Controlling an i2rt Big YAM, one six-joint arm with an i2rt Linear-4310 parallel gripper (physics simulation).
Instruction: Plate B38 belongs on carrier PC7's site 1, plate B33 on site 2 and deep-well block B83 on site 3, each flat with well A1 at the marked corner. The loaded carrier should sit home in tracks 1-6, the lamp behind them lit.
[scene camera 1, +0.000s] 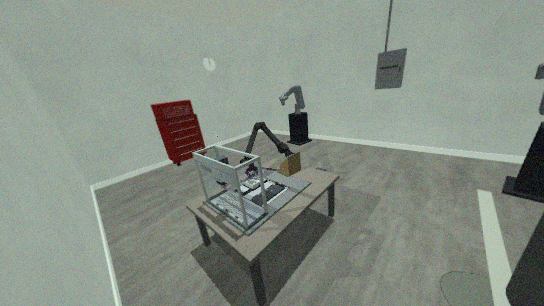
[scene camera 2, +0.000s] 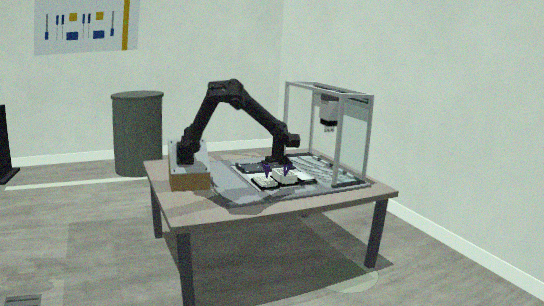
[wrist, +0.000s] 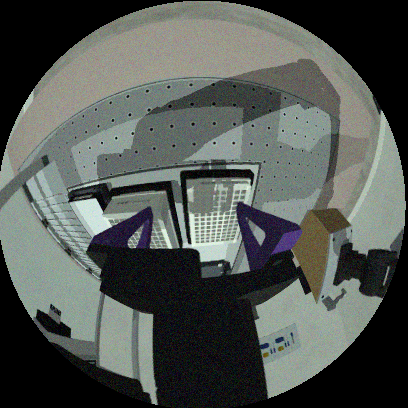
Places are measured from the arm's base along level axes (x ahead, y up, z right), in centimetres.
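Where they show: gripper, between the fingertips: (scene camera 1: 253, 176) (scene camera 2: 275, 177) (wrist: 193, 208); arm's base, origin of its link: (scene camera 1: 290, 157) (scene camera 2: 184, 153) (wrist: 341, 262).
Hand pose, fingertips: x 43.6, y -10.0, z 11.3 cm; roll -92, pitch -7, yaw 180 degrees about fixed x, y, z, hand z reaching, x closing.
Note:
Each offset is from my fingertips to the top centre of the thing. Level surfaces: height alone.
My gripper (scene camera 2: 276, 173) (wrist: 193, 208) is open, its purple fingers over the plates with nothing between them. A low white gridded plate {dx -4.0, dy -2.8, dz -4.4 cm} (scene camera 2: 264, 181) (wrist: 214, 220) sits flat in a black holder, mostly between the fingertips in the wrist view. A taller white block {dx +6.9, dy +0.0, dz -7.2 cm} (scene camera 2: 286, 175) (wrist: 134, 202) sits beside it, partly behind one finger. A third, flatter pale piece {dx +17.4, dy -2.8, dz -7.6 cm} (scene camera 2: 306, 177) (wrist: 89, 215) lies beyond the block. The dark carrier {dx +3.6, dy -2.4, dz -30.1 cm} (scene camera 1: 272, 191) (scene camera 2: 248, 167) lies on the white area behind them. Labels, marked corners and the lamp cannot be made out.
The tracked deck (scene camera 1: 231, 204) (scene camera 2: 314, 168) stands under a framed enclosure (scene camera 1: 239, 200) (scene camera 2: 338, 145), with a pipetting head {dx +38.5, dy +34.8, dz -24.5 cm} (scene camera 2: 329, 111) hanging inside. A perforated grey board {dy -5.4 cm} (wrist: 202, 132) bears the plates. The arm's wooden base block (scene camera 1: 291, 165) (scene camera 2: 190, 181) (wrist: 312, 240) stands at the table's other end.

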